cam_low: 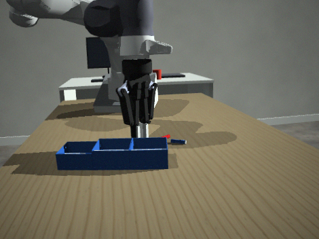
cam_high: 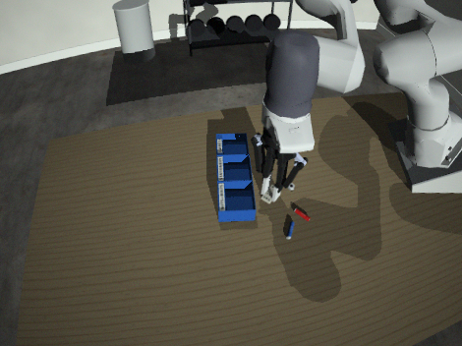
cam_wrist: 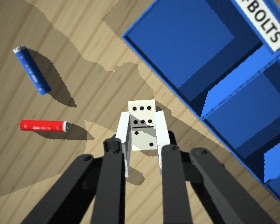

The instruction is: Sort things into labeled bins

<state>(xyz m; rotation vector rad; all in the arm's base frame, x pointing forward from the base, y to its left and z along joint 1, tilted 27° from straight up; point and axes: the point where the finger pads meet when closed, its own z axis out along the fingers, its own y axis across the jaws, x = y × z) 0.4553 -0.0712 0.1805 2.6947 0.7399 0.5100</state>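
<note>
Now: hand 3 cm above the white domino. Round my hand: dark nut (2 cm behind, 9 cm to the right, 3 cm below); then red marker (4 cm behind, 9 cm to the left, 3 cm below); then white nut (6 cm behind, 3 cm below).
</note>
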